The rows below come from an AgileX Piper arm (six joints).
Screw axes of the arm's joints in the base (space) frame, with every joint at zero. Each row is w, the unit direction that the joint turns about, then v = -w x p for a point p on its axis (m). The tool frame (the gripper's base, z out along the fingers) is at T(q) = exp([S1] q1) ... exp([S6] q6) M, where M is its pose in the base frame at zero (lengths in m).
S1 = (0, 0, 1, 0, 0, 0)
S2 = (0, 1, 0, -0.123, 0, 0)
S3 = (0, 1, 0, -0.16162, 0, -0.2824)
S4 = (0.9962, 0, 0.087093, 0, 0.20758, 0)
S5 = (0, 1, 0, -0.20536, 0, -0.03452)
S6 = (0.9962, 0, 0.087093, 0, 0.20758, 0)
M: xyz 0.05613 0 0.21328 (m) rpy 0 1.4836 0 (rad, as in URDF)
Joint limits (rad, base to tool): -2.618..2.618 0..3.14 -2.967..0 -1.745..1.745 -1.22..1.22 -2.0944..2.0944
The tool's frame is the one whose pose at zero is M.
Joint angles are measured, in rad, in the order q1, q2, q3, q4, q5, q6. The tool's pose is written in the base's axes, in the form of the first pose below.
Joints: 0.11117, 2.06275, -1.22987, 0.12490, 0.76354, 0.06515
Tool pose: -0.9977 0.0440 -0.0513 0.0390 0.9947 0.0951 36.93 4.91 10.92
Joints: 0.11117, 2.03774, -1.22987, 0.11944, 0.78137, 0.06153
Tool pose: -0.9976 0.0350 -0.0593 0.0294 0.9952 0.0934 36.79 4.88 11.84
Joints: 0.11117, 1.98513, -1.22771, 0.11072, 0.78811, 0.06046
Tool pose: -0.9943 0.0277 -0.1034 0.0181 0.9955 0.0930 36.66 4.81 13.73
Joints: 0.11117, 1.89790, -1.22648, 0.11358, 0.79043, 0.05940
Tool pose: -0.9823 0.0298 -0.1852 0.0102 0.9943 0.1057 36.35 4.79 16.92
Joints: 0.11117, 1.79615, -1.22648, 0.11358, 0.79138, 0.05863
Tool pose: -0.9588 0.0316 -0.2822 -0.0018 0.9931 0.1171 35.69 4.72 20.61
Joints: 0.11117, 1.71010, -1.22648, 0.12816, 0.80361, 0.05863
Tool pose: -0.9359 0.0431 -0.3496 -0.0062 0.9903 0.1386 34.73 4.72 23.64
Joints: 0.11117, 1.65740, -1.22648, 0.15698, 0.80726, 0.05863
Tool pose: -0.9185 0.0643 -0.3903 -0.0034 0.9854 0.1704 34.05 4.83 25.49
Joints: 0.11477, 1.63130, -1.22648, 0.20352, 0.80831, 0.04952
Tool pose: -0.9096 0.0843 -0.4068 -0.0044 0.9772 0.2124 33.65 5.22 26.43
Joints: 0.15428, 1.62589, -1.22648, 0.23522, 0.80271, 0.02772
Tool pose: -0.9081 0.0499 -0.4157 -0.0536 0.9709 0.2334 33.37 6.73 26.68
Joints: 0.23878, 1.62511, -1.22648, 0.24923, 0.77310, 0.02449
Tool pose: -0.8977 -0.0125 -0.4404 -0.1338 0.9601 0.2457 32.90 9.62 26.84
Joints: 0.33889, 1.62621, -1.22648, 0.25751, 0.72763, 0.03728
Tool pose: -0.8781 -0.0698 -0.4733 -0.2150 0.9413 0.2602 32.14 12.96 27.01
